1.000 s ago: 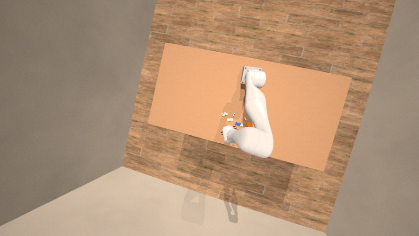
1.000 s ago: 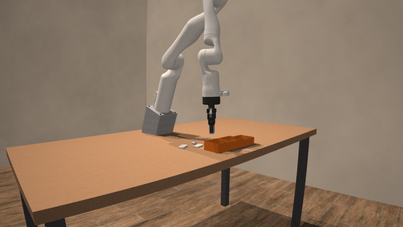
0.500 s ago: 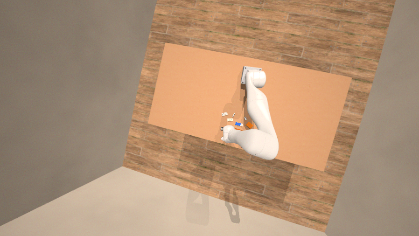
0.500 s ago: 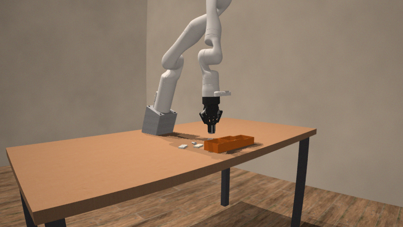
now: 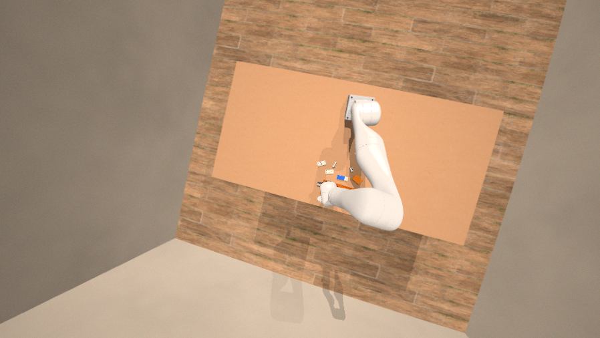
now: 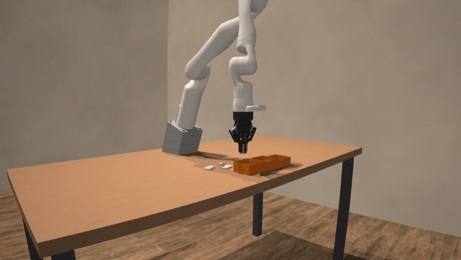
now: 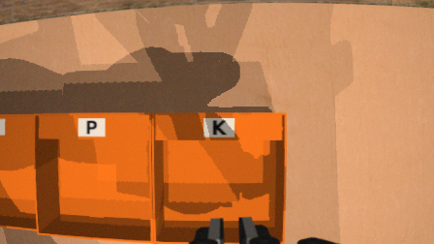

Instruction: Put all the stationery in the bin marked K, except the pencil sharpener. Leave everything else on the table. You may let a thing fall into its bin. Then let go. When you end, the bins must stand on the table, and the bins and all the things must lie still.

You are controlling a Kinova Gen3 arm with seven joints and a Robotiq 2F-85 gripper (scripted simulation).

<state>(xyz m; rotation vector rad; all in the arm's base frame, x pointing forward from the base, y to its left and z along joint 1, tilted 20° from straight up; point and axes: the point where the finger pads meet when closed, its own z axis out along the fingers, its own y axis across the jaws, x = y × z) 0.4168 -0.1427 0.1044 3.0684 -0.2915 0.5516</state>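
The tray lies 50 mm ahead of my hand, 80 mm to the left of it and 70 mm below it. Also, from my hand: pencil sharpener 100 mm behind, 140 mm to the left, 80 mm below; blue eraser 40 mm behind, 90 mm to the left, 80 mm below; small bolt 120 mm behind, 30 mm to the left, 80 mm below.
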